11 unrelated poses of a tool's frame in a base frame.
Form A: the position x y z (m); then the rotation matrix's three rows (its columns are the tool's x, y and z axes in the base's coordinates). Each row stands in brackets.
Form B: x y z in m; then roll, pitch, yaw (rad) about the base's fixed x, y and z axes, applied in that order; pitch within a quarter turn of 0, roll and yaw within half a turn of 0. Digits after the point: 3 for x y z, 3 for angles.
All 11 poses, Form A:
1: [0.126, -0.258, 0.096], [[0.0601, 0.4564, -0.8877], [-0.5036, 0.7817, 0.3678], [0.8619, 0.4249, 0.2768]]
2: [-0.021, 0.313, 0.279], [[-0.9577, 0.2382, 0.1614], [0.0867, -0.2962, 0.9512], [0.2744, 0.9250, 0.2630]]
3: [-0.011, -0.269, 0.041], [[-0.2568, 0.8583, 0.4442], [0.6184, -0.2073, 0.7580], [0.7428, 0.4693, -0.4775]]
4: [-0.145, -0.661, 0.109], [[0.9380, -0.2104, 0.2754], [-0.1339, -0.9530, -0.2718], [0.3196, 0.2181, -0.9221]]
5: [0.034, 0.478, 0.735], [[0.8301, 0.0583, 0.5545], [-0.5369, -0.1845, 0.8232], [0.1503, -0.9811, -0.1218]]
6: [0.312, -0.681, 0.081], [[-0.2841, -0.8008, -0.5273], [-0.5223, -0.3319, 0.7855], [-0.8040, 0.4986, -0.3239]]
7: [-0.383, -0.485, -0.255], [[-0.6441, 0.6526, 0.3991], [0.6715, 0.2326, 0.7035], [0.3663, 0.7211, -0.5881]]
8: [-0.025, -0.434, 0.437], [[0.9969, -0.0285, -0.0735], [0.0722, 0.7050, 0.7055], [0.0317, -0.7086, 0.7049]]
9: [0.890, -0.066, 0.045], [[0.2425, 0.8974, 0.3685], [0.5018, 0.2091, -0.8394], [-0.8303, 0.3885, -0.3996]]
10: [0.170, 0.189, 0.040], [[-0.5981, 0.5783, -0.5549], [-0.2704, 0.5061, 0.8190], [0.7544, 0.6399, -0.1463]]
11: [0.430, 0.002, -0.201], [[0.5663, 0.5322, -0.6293], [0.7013, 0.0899, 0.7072], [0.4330, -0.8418, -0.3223]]
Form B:
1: 0.126, -0.258, 0.096, 0.993, -1.039, -1.452
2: -0.021, 0.313, 0.279, 1.294, -0.278, 3.051
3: -0.011, -0.269, 0.041, 2.365, -0.837, 1.964
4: -0.145, -0.661, 0.109, 2.909, -0.325, -0.142
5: 0.034, 0.478, 0.735, -1.694, -0.151, -0.574
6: 0.312, -0.681, 0.081, 2.147, 0.934, -2.069
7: -0.383, -0.485, -0.255, 2.255, -0.375, 2.335
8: -0.025, -0.434, 0.437, -0.788, -0.032, 0.072
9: 0.890, -0.066, 0.045, 2.370, 0.980, 1.121
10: 0.170, 0.189, 0.040, 1.796, -0.855, -2.717
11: 0.430, 0.002, -0.201, -1.936, -0.448, 0.891
